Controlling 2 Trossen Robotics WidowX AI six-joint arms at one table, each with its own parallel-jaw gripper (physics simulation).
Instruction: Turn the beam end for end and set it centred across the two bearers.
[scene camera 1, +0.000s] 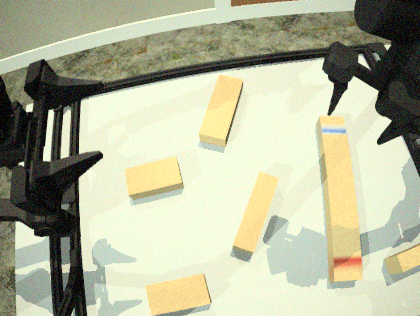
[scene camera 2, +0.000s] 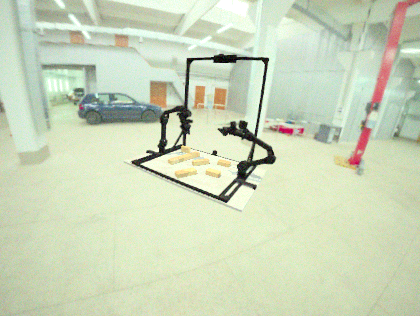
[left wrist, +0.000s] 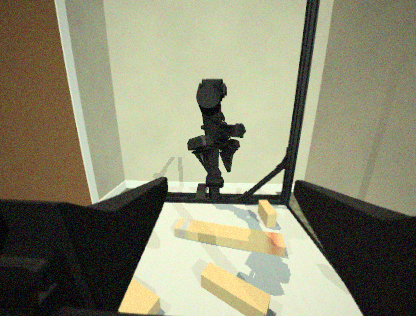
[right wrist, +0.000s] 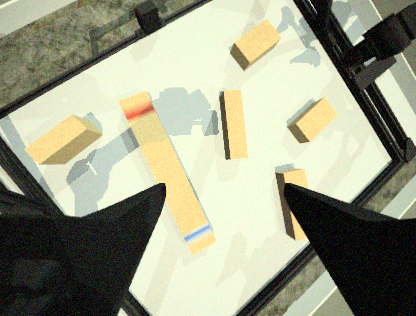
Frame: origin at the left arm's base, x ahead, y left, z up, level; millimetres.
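Where they show: left gripper, between the fingertips: (scene camera 1: 101, 116) (scene camera 2: 220, 128) (left wrist: 230, 184); right gripper, between the fingertips: (scene camera 1: 353, 128) (scene camera 2: 188, 134) (left wrist: 220, 173) (right wrist: 224, 188); left arm's base, origin of its link: (scene camera 1: 62, 223) (scene camera 2: 241, 177) (right wrist: 350, 59); right arm's base, origin of its link: (scene camera 2: 162, 152) (left wrist: 214, 196).
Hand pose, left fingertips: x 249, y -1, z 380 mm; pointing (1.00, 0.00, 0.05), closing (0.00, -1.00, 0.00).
Each offset is from my left fingertips to the top centre of the thing.
The long tan beam {385 mm ahead, 44 mm right, 361 mm down} (scene camera 1: 342, 195) (scene camera 2: 184, 158) (left wrist: 230, 236) (right wrist: 172, 170) lies flat on the table, its blue band at the top end in scene camera 1 and its red band at the bottom end. Two short wide blocks, one {16 mm back, 74 mm left, 361 mm down} (scene camera 1: 154, 175) (scene camera 2: 213, 172) (right wrist: 312, 120) above the other {2 mm ahead, 187 mm right, 361 mm down} (scene camera 1: 178, 295) (scene camera 2: 224, 163) (right wrist: 255, 44), lie apart at the left of scene camera 1. Which blocks are the bearers I cannot tell. My right gripper (scene camera 1: 355, 128) (right wrist: 224, 188) is open above the beam's blue end. My left gripper (scene camera 1: 102, 120) is open, raised at the left edge.
A longer block {167 mm ahead, 223 mm left, 361 mm down} (scene camera 1: 221, 111) (scene camera 2: 186, 173) lies at top centre of scene camera 1, a narrow one {189 mm ahead, 46 mm right, 355 mm down} (scene camera 1: 255, 215) (left wrist: 235, 290) (right wrist: 234, 125) left of the beam, another {511 mm ahead, 226 mm right, 336 mm down} (scene camera 1: 404, 261) (left wrist: 267, 213) (right wrist: 62, 140) right of its red end. A black frame (scene camera 2: 266, 100) borders the table.
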